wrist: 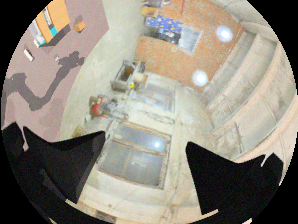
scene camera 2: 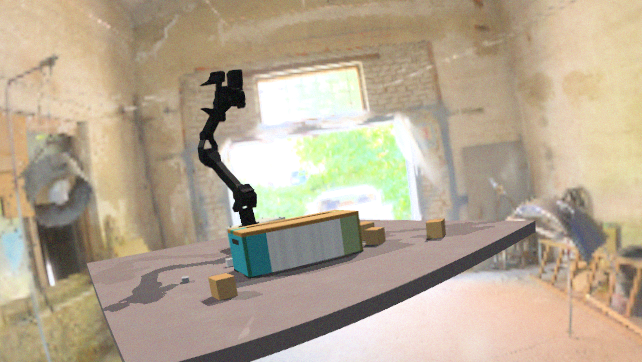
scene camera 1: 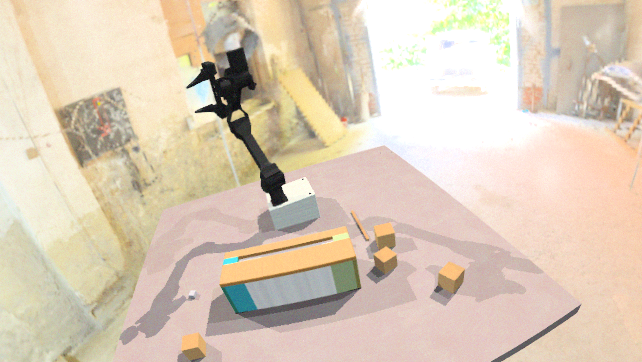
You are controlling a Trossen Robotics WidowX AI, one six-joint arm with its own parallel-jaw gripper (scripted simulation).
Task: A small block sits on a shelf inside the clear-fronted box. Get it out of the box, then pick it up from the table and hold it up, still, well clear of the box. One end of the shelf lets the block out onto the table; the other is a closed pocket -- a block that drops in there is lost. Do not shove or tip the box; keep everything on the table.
Path:
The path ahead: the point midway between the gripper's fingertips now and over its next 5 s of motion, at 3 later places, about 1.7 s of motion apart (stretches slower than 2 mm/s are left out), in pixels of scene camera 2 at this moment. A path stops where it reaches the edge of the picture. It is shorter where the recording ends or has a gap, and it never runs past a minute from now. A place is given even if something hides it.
The gripper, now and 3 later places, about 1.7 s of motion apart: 201, 96; 276, 206; 282, 229; 312, 227

